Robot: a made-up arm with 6 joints.
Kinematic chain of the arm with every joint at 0, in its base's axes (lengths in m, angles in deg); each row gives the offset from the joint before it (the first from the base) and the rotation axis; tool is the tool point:
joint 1: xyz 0 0 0.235 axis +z
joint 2: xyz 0 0 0 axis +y
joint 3: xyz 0 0 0.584 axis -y
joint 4: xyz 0 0 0 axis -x
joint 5: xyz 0.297 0 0 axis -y
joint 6: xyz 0 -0.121 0 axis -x
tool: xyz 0 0 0
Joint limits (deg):
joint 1: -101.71..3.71
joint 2: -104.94..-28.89
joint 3: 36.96..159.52
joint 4: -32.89..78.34
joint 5: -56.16..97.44
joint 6: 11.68..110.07
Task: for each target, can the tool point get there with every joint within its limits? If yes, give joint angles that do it. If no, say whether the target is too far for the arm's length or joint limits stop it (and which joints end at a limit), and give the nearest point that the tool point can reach.
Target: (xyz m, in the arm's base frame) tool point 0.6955 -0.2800 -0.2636
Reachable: no: joint limits stop it (at a limit: joint 1, joint 2, joint 3, joint 4) | nearest point 0.0725 0.4701 -0.2226 | short by 0.976 m
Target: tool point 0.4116 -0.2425 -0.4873
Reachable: no: joint limits stop it (at a limit: joint 1, joint 2, joint 3, joint 4) | nearest point 0.0725 0.4701 -0.2226 | short by 0.832 m
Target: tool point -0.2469 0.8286 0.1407
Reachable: yes | joints -79.18 -86.01 104.08 44.07 20.32 38.59
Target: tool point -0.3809 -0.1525 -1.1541
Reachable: no: too far | nearest point -0.5166 -0.0661 -0.2315 | short by 0.937 m
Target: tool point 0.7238 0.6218 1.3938
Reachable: no: too far | nearest point 0.0763 0.4884 0.9920 | short by 0.774 m
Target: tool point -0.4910 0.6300 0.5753
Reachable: yes | joints -60.77 -57.75 117.80 -2.68 66.11 73.59
